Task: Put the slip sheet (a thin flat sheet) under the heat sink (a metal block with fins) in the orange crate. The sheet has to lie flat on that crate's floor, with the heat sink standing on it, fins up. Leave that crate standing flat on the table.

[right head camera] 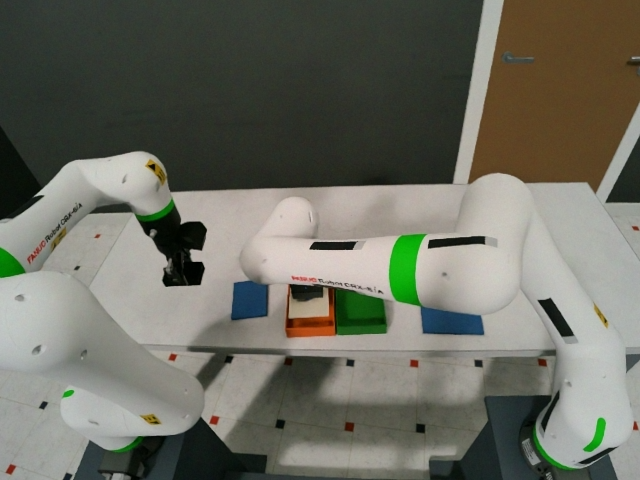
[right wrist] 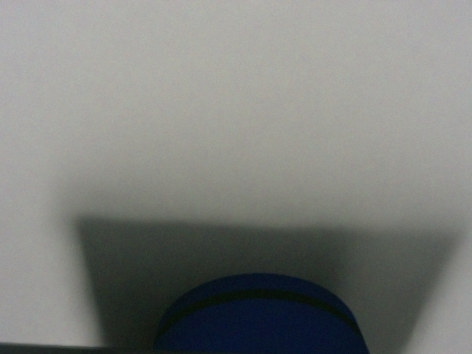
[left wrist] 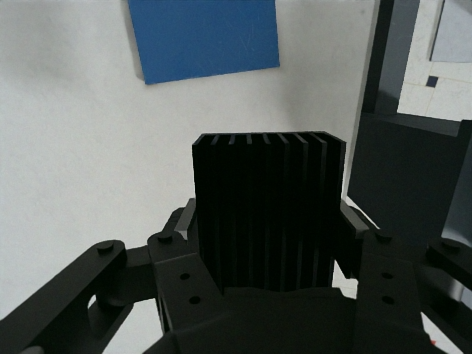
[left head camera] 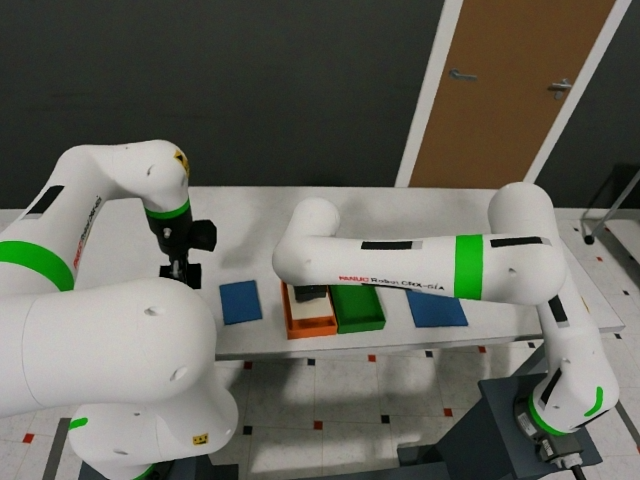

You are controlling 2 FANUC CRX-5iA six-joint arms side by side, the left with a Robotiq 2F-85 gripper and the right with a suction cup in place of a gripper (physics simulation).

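Observation:
My left gripper is shut on the black heat sink, holding it in the air left of the orange crate, fins toward the wrist camera. The orange crate stands flat on the table. The beige slip sheet is level at the crate opening, under my right suction tool. The blue suction cup is at the sheet and holds it. The sheet's back part is hidden; its height above the floor cannot be told.
A green crate stands against the orange crate's right side. A blue mat lies to the left. Another blue mat lies to the right. My right forearm spans the crates.

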